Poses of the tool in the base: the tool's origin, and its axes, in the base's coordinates. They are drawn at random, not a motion.
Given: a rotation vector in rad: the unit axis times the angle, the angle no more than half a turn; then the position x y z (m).
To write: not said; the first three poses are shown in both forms.
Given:
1: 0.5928 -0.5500 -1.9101 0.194 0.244 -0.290
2: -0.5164 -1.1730 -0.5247 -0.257 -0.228 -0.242
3: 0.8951 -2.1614 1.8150 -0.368 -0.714 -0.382
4: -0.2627 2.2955 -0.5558 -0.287 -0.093 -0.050
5: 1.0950 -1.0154 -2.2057 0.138 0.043 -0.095
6: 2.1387 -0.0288 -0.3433 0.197 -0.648 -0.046
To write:
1: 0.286 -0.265 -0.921 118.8 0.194 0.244 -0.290
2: -0.373 -0.847 -0.379 79.3 -0.257 -0.228 -0.242
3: 0.302 -0.730 0.613 169.6 -0.368 -0.714 -0.382
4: -0.111 0.966 -0.234 136.2 -0.287 -0.093 -0.050
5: 0.411 -0.381 -0.828 152.6 0.138 0.043 -0.095
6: 0.987 -0.013 -0.158 124.1 0.197 -0.648 -0.046
